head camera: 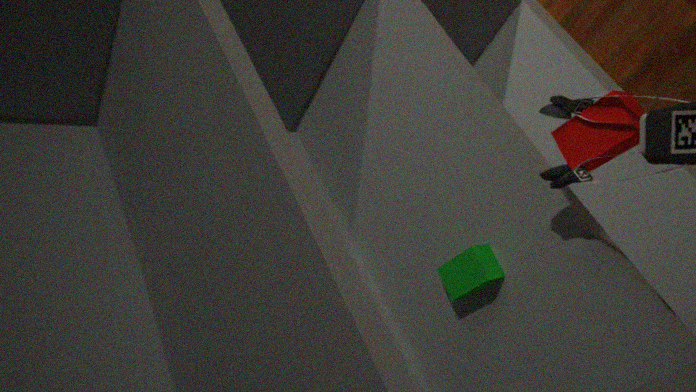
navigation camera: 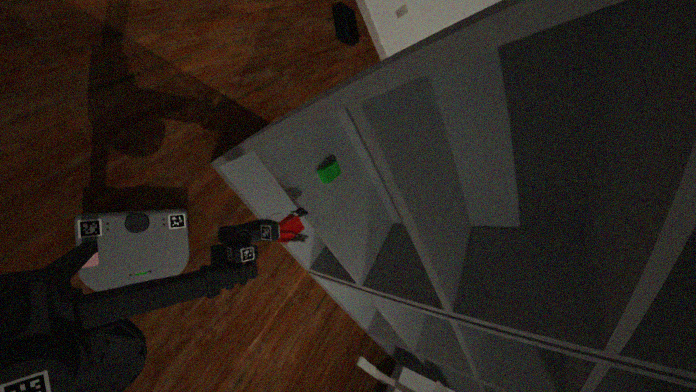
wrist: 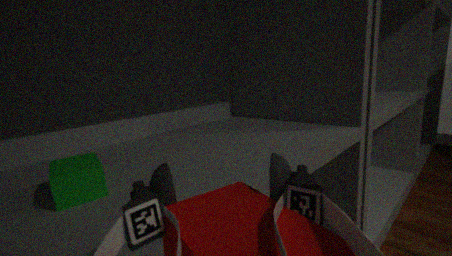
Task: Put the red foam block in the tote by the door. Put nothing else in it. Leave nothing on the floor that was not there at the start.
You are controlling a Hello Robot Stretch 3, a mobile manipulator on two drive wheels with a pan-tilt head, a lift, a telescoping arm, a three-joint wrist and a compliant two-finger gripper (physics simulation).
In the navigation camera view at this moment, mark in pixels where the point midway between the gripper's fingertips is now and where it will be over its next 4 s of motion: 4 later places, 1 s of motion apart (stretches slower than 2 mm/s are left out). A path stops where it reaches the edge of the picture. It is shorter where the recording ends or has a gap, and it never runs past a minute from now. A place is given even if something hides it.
My gripper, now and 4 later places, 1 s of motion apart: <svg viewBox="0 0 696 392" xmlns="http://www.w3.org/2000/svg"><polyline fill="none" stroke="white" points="307,224 266,149 226,111 227,94 228,49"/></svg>
